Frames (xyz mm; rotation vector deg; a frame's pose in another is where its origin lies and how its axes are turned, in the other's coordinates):
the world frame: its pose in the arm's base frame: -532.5 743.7 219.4 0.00 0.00 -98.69
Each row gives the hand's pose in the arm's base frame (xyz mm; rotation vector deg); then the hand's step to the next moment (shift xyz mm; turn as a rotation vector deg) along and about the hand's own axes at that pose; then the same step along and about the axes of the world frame.
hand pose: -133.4 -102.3 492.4 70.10 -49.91 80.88
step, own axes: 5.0 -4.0 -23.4 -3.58 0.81 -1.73
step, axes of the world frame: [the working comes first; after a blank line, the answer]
step, axes of the arm's base frame: -1.1 24.2 -0.7 -1.35 0.63 -3.78

-23.8 -4.8 -0.7 -0.42 -1.43 -3.78
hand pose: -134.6 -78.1 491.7 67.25 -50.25 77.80
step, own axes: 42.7 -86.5 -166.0 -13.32 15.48 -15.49
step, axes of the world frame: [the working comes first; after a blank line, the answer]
step, axes of the arm's base frame: 60.8 181.9 -8.3 -18.77 9.25 -14.81

-189.0 32.6 -8.3 -6.31 -19.95 -14.81
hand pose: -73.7 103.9 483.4 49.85 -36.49 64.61
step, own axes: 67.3 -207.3 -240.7 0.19 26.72 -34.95
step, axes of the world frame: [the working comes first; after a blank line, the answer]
step, axes of the arm's base frame: 220.2 201.6 -127.7 -24.94 34.47 -11.18

-232.5 187.2 -127.7 -30.31 -29.86 -11.18
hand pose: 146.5 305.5 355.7 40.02 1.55 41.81
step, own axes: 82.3 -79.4 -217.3 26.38 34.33 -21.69
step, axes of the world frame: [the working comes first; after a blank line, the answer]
step, axes of the arm's base frame: 54.3 134.1 -198.4 -6.34 47.13 9.16

-140.8 33.4 -198.4 -45.63 -13.39 9.16
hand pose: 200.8 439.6 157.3 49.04 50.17 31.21
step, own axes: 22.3 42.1 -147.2 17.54 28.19 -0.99
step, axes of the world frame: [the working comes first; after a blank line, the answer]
step, axes of the arm's base frame: -114.1 100.9 -27.3 6.62 28.73 15.31

-82.5 -128.0 -27.3 -29.40 2.20 15.31
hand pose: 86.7 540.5 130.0 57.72 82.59 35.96
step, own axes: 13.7 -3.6 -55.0 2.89 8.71 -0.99
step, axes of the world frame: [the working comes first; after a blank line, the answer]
step, axes of the arm's base frame: -53.1 20.0 -1.9 1.17 6.83 6.10

-11.7 -55.5 -1.9 -6.92 0.12 6.10
